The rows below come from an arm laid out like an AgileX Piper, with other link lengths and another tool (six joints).
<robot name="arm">
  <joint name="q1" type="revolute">
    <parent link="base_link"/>
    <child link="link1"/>
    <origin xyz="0 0 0.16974" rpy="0 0 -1.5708"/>
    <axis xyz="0 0 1"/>
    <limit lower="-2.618" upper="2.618"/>
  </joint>
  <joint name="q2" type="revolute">
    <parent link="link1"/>
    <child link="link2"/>
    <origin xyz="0 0 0" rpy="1.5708 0 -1.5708"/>
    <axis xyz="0 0 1"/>
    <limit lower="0" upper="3.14"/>
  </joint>
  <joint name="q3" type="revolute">
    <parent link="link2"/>
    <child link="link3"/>
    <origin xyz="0.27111 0.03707 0" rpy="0 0 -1.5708"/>
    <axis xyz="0 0 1"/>
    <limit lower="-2.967" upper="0"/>
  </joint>
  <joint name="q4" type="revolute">
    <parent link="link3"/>
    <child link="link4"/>
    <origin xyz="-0.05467 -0.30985 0" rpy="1.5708 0 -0.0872"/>
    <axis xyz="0 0 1"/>
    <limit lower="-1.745" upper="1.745"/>
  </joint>
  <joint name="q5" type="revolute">
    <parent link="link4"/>
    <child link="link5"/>
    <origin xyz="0 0 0" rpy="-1.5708 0 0"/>
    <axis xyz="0 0 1"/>
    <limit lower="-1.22" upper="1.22"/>
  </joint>
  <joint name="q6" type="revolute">
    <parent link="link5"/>
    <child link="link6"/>
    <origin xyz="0 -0.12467 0" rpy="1.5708 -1.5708 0"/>
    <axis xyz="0 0 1"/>
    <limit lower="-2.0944" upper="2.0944"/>
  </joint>
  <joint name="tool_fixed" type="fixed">
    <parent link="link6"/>
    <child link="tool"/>
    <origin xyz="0.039 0.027 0.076" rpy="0.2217 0 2.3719"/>
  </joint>
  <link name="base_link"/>
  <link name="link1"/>
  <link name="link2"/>
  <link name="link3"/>
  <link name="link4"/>
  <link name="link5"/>
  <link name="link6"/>
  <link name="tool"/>
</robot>
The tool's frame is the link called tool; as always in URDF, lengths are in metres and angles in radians.
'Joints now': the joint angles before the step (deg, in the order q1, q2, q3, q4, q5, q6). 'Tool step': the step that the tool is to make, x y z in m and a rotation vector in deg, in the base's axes. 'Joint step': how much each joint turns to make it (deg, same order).
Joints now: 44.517 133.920 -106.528 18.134 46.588 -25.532
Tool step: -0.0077 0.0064 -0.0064 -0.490 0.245 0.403
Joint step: 1.095 0.703 -0.187 -0.531 -0.212 0.928
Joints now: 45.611 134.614 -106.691 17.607 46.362 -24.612
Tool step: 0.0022 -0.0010 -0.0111 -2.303 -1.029 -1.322
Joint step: 0.731 0.911 -0.362 -4.041 -0.378 3.897
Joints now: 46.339 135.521 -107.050 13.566 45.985 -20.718
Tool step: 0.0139 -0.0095 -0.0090 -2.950 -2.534 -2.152
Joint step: -0.179 0.616 -0.355 -5.997 -0.501 4.640
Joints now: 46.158 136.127 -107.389 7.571 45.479 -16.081
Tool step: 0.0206 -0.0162 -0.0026 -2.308 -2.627 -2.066
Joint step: -1.328 0.021 -0.136 -4.939 -0.266 2.900
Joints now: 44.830 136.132 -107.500 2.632 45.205 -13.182
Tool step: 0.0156 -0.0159 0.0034 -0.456 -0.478 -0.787
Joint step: -2.096 -0.445 0.019 -0.219 0.437 -1.292
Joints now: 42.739 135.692 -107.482 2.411 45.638 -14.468
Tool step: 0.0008 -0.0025 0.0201 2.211 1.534 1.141
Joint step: -1.374 -1.539 -0.579 4.527 2.043 -4.373
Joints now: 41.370 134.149 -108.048 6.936 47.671 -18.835
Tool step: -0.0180 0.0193 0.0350 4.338 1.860 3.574
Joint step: 0.825 -1.909 -1.862 6.442 2.949 -4.767
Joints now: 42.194 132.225 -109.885 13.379 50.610 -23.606
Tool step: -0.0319 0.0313 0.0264 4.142 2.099 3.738
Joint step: 2.892 -0.804 -1.911 5.295 1.884 -2.018
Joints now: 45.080 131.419 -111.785 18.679 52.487 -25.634
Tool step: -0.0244 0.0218 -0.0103 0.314 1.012 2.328
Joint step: 2.911 1.659 -0.724 0.958 -0.545 0.182
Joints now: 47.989 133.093 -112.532 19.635 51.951 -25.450
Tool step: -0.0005 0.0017 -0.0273 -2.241 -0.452 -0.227
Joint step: 0.766 2.440 -0.017 -2.322 -1.462 1.372
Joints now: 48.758 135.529 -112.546 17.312 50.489 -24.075
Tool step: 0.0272 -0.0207 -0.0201 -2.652 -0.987 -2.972
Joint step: -2.415 1.593 -0.045 -3.221 -0.610 1.586
